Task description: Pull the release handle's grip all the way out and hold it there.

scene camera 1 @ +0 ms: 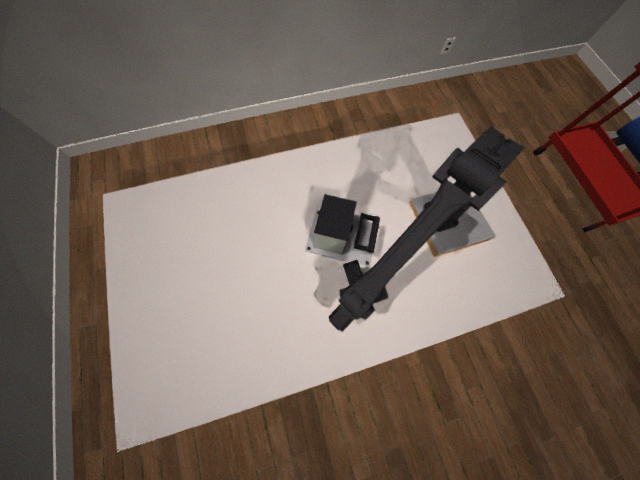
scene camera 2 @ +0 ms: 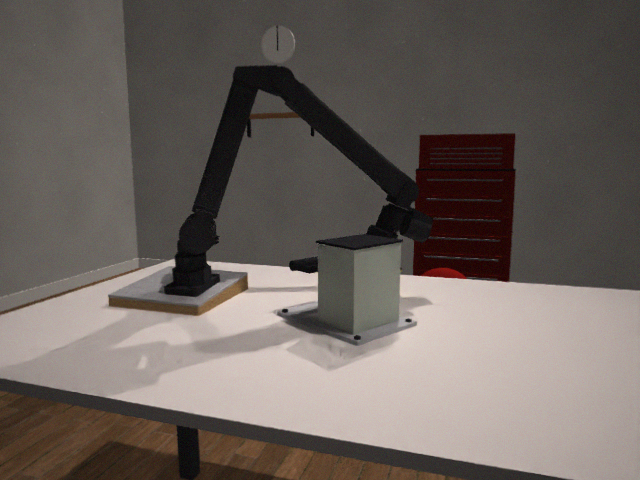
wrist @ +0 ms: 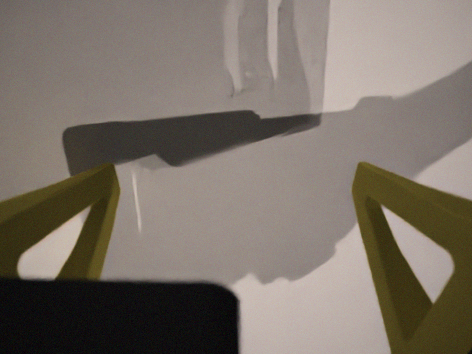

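Observation:
The release handle's grip is a black rectangular loop [scene camera 1: 374, 233] [scene camera 2: 302, 265] on the arm-base side of a pale green box [scene camera 1: 330, 243] [scene camera 2: 376, 286] with a black top. A narrow gap shows between loop and box top in scene camera 1. The box stands on a grey bolted plate [scene camera 1: 324, 252] [scene camera 2: 383, 330]. My gripper [wrist: 235, 176] is open and empty, its yellow fingers wide apart over the white table top, pointing down. It is beside the box, past the plate's near edge in scene camera 1, under the wrist; the box mostly hides it in scene camera 2. The grip does not show in the wrist view.
The arm's base stands on a grey board with wooden edges [scene camera 1: 465, 233] [scene camera 2: 139, 292]. The forearm reaches past the handle's side of the box. A red cart [scene camera 1: 594, 170] stands off the table. A red tool cabinet [scene camera 2: 465, 206] and a wall shelf [scene camera 2: 273, 115] are in the background.

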